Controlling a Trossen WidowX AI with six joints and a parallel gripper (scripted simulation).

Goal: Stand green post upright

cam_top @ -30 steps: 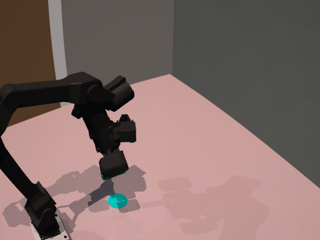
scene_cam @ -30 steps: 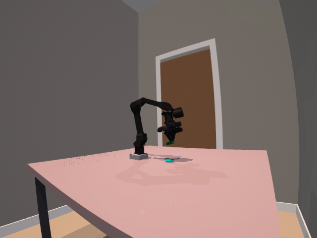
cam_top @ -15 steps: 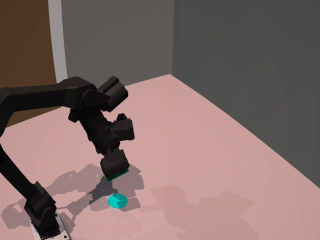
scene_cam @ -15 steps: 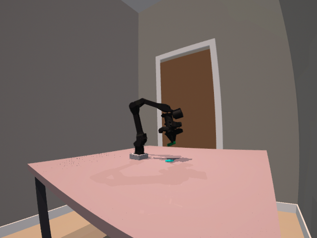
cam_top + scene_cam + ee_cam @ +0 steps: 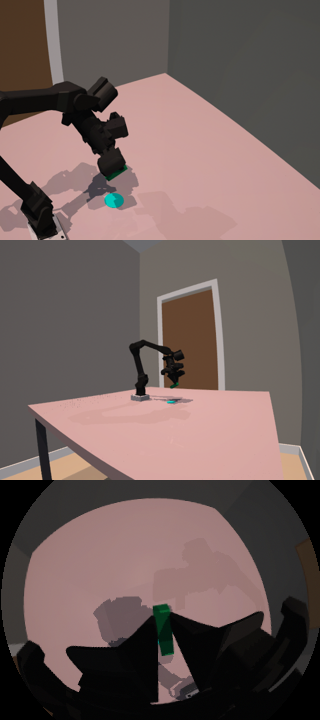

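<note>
My gripper tip is now 4 cm past the cyan circle and 12 cm above it. The rest, counted from my gripper tip: green post (2 cm behind, 1 cm below).
</note>
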